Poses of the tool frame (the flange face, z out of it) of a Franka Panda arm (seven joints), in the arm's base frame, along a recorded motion.
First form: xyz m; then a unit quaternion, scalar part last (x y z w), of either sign.
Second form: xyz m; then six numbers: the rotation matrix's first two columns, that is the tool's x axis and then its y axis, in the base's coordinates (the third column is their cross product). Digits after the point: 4 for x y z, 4 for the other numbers.
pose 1, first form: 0.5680, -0.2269, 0.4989, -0.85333, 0.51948, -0.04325, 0.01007
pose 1, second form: 0.5680, -0.2269, 0.4989, 0.4565, -0.8874, 0.0634, -0.8857, -0.4601, -0.0621
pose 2, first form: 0.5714, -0.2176, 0.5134, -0.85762, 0.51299, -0.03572, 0.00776
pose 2, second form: 0.5714, -0.2176, 0.5134, 0.4711, -0.8804, 0.0533, -0.8793, -0.4736, -0.0500
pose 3, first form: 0.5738, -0.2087, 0.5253, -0.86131, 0.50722, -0.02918, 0.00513
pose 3, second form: 0.5738, -0.2087, 0.5253, 0.4838, -0.8740, 0.0451, -0.8734, -0.4854, -0.0384
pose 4, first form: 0.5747, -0.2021, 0.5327, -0.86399, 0.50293, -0.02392, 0.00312
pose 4, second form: 0.5747, -0.2021, 0.5327, 0.4930, -0.8692, 0.0382, -0.8689, -0.4941, -0.0295
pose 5, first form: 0.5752, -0.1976, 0.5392, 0.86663, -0.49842, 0.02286, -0.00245
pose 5, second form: 0.5752, -0.1976, 0.5392, 0.5021, -0.8640, 0.0372, -0.8638, -0.5031, -0.0270
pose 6, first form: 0.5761, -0.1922, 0.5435, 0.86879, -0.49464, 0.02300, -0.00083
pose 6, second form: 0.5761, -0.1922, 0.5435, 0.5096, -0.8595, 0.0391, -0.8594, -0.5107, -0.0242
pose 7, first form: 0.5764, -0.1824, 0.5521, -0.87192, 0.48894, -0.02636, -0.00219
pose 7, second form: 0.5764, -0.1824, 0.5521, 0.5205, -0.8525, 0.0481, -0.8527, -0.5219, -0.0220
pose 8, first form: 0.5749, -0.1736, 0.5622, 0.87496, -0.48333, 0.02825, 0.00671
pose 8, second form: 0.5749, -0.1736, 0.5622, 0.5312, -0.8454, 0.0559, -0.8462, -0.5327, -0.0156
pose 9, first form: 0.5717, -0.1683, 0.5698, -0.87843, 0.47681, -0.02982, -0.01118
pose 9, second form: 0.5717, -0.1683, 0.5698, 0.5435, -0.8370, 0.0631, -0.8384, -0.5451, -0.0088
